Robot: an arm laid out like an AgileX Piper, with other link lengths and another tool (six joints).
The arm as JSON. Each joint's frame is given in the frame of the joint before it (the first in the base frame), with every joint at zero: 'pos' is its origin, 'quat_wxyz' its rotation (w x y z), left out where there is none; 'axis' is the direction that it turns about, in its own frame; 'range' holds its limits. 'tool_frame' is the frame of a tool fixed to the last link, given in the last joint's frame.
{
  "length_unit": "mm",
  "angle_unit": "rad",
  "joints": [
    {
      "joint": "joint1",
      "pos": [
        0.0,
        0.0,
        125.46
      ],
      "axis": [
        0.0,
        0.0,
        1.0
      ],
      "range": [
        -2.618,
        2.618
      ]
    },
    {
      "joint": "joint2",
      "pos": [
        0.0,
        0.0,
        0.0
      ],
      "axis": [
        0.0,
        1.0,
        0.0
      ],
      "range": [
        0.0,
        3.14
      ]
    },
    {
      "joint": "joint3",
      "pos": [
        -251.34,
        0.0,
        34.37
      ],
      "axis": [
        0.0,
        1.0,
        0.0
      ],
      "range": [
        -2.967,
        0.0
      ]
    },
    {
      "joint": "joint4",
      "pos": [
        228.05,
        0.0,
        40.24
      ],
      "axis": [
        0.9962,
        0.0,
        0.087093
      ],
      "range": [
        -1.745,
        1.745
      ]
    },
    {
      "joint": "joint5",
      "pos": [
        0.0,
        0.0,
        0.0
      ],
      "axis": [
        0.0,
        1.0,
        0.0
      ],
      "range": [
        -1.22,
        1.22
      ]
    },
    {
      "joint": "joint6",
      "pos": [
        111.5,
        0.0,
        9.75
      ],
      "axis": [
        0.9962,
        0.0,
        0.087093
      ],
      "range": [
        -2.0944,
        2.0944
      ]
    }
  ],
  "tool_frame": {
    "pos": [
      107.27,
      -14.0,
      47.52
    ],
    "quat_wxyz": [
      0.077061,
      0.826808,
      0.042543,
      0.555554
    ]
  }
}
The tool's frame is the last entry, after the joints.
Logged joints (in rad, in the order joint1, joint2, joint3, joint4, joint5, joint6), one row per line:
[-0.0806 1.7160 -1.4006 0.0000 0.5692 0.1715]
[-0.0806 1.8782 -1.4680 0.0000 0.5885 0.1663]
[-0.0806 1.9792 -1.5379 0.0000 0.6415 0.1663]
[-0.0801 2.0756 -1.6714 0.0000 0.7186 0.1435]
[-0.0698 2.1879 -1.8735 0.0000 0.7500 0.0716]
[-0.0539 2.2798 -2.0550 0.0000 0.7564 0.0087]
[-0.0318 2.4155 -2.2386 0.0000 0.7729 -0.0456]
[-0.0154 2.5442 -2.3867 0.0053 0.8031 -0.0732]
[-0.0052 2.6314 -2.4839 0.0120 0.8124 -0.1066]
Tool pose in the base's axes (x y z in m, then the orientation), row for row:
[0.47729 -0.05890 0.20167 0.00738 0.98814 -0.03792 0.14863]
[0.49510 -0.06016 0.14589 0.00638 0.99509 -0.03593 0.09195]
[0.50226 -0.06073 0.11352 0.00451 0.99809 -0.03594 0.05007]
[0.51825 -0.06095 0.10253 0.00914 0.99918 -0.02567 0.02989]
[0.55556 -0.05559 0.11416 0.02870 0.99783 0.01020 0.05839]
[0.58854 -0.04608 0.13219 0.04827 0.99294 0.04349 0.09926]
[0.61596 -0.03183 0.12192 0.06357 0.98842 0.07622 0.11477]
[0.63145 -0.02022 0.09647 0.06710 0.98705 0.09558 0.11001]
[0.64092 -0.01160 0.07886 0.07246 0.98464 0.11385 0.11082]
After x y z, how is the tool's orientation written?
As a quaternion, w x y z.
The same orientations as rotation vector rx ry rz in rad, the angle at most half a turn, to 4 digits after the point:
[3.0898 -0.1186 0.4648]
[3.1135 -0.1124 0.2877]
[3.1266 -0.1126 0.1568]
[3.1209 -0.0802 0.0934]
[3.0788 0.0315 0.1802]
[3.0270 0.1326 0.3026]
[2.9855 0.2302 0.3467]
[2.9750 0.2881 0.3316]
[2.9583 0.3421 0.3330]

